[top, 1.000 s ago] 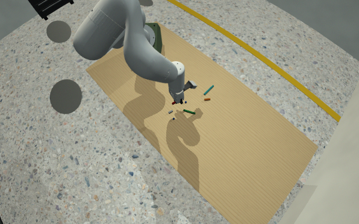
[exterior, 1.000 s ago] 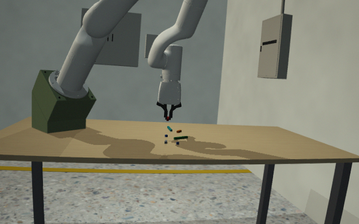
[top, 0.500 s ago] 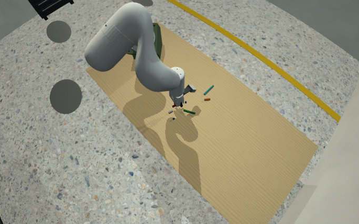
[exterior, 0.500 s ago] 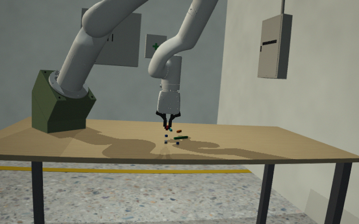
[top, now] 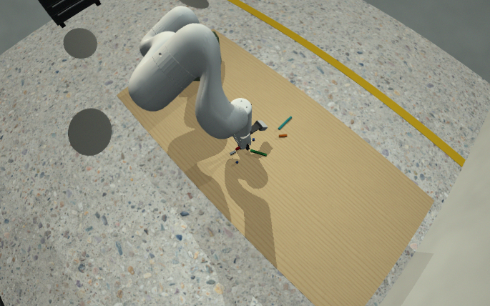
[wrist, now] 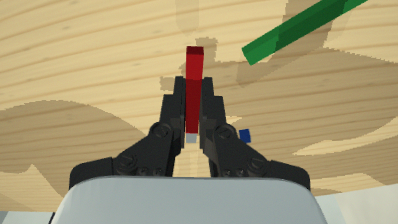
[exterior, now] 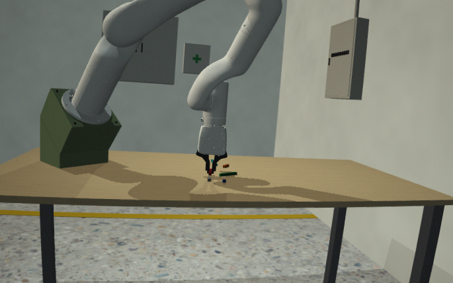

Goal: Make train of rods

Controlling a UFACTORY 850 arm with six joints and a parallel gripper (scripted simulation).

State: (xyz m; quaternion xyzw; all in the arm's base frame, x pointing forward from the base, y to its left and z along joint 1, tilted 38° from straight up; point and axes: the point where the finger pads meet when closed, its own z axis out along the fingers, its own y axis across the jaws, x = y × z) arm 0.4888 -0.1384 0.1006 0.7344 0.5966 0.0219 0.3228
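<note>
The red rod is 2 cm below my hand. Round my hand: grey rod: 2 cm behind, 5 cm to the right, 3 cm below; then green rod: 8 cm ahead, 3 cm to the left, 3 cm below; then orange rod: 12 cm ahead, 18 cm to the left, 3 cm below.
</note>
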